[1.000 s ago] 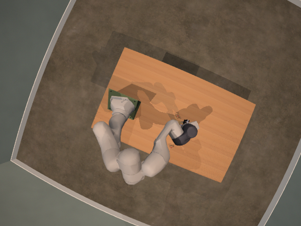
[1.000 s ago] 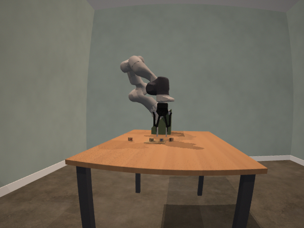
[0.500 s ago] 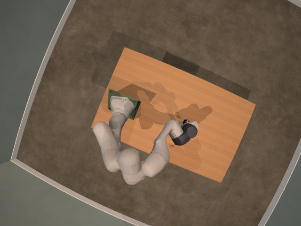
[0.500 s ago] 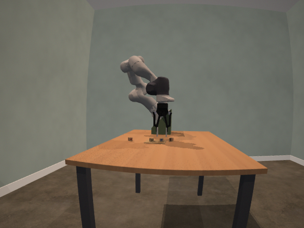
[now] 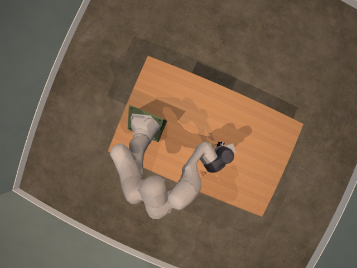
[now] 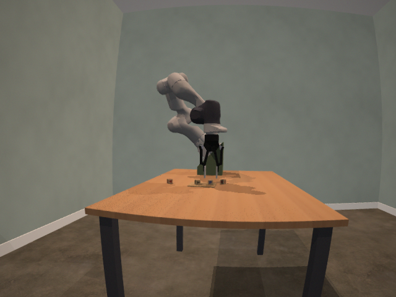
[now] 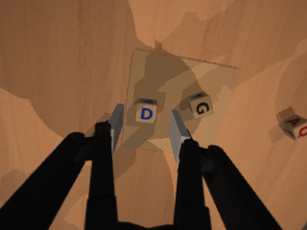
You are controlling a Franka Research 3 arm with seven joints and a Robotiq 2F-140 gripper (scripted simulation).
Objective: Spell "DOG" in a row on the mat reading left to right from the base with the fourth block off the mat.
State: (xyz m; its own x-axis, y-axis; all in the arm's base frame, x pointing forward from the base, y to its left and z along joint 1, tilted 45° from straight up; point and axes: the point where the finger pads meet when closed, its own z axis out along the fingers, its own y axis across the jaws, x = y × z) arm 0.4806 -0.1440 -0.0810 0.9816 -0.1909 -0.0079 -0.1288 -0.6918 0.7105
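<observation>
The mat lies 40 mm to the right of my hand and 70 mm below it. Round my hand: G block 10 mm ahead, 70 mm to the right, 50 mm below.
</observation>
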